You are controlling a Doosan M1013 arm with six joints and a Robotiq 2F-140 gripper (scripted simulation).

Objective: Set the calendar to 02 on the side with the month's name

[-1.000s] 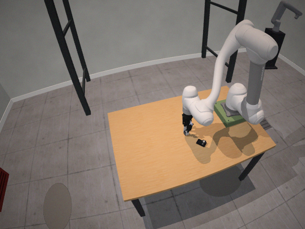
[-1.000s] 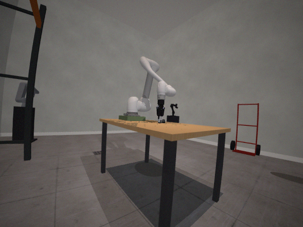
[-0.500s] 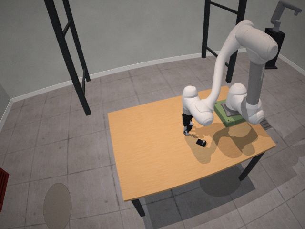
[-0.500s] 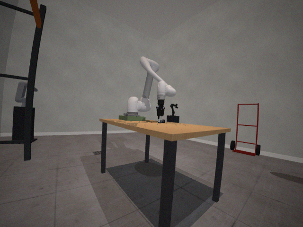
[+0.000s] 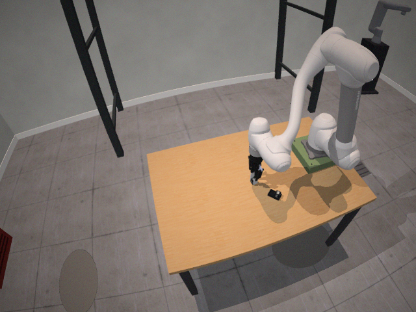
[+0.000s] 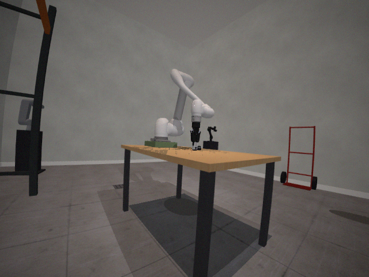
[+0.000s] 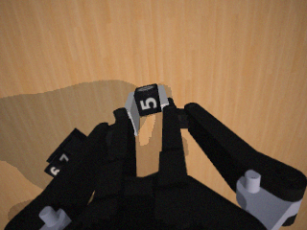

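Now: hand 30 mm above the black number cube.
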